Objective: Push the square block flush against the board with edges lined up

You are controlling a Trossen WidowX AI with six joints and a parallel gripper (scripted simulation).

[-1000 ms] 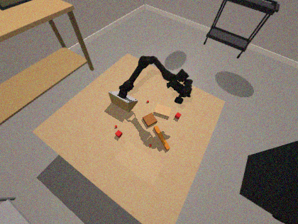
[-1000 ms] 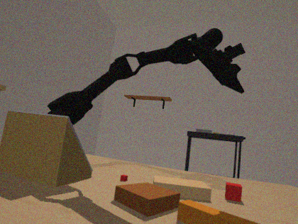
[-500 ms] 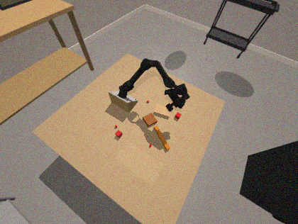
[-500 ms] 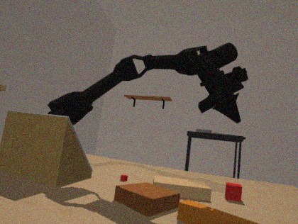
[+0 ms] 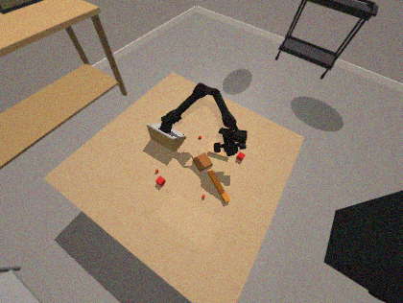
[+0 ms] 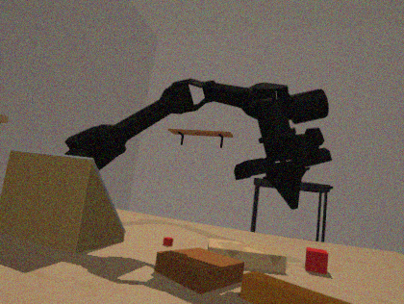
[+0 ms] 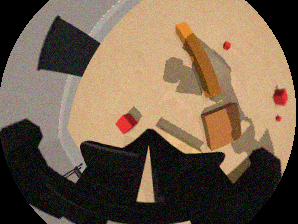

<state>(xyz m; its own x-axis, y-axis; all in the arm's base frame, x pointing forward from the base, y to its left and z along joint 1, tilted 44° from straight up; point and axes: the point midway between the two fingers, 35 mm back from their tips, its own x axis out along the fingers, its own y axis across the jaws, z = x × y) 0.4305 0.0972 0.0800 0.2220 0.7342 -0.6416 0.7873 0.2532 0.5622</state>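
Right now the pale flat slab is 110 mm below my gripper tip, 90 mm behind it and 50 mm to the left of it. The rest, counted from my gripper tip: brown square block: 130 mm behind, 110 mm to the right, 110 mm below; then orange board: 190 mm to the right, 110 mm below, 50 mm ahead.
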